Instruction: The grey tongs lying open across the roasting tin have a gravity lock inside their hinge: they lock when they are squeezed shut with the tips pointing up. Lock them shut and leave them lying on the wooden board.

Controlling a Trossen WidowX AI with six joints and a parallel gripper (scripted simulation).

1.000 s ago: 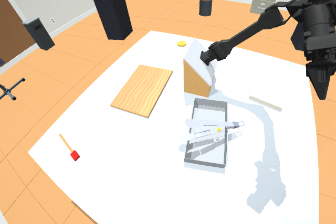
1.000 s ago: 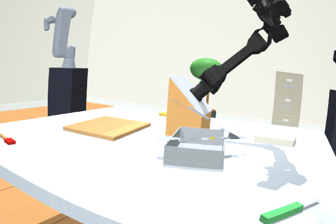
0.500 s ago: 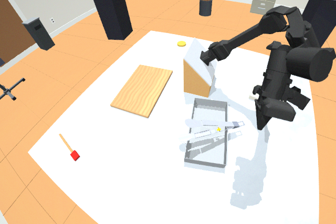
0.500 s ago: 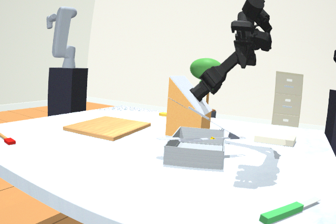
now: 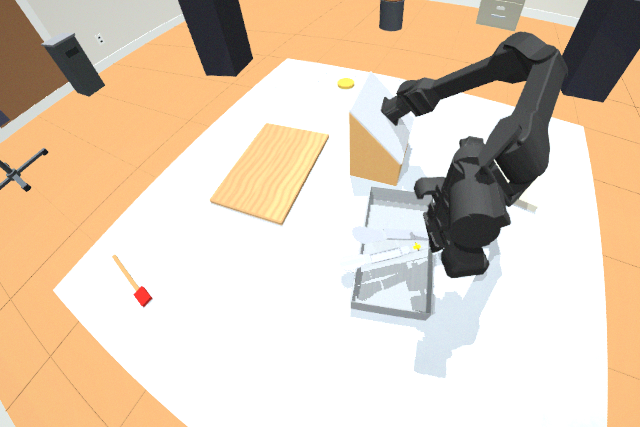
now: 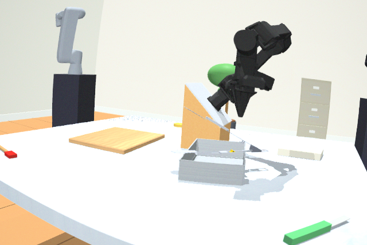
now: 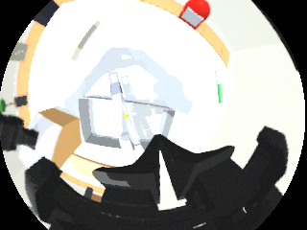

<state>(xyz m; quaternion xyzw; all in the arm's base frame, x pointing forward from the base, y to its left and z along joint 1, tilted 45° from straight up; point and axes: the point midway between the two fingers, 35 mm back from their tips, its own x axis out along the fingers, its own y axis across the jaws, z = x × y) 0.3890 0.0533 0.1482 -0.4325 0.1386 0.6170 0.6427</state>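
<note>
The grey roasting tin is 60 mm behind my gripper tip, 60 mm to the right of it and 140 mm below it. The rest, counted from my gripper tip: cream block: 350 mm behind, 230 mm to the left, 150 mm below; then wooden board: 250 mm behind, 460 mm to the right, 160 mm below.
</note>
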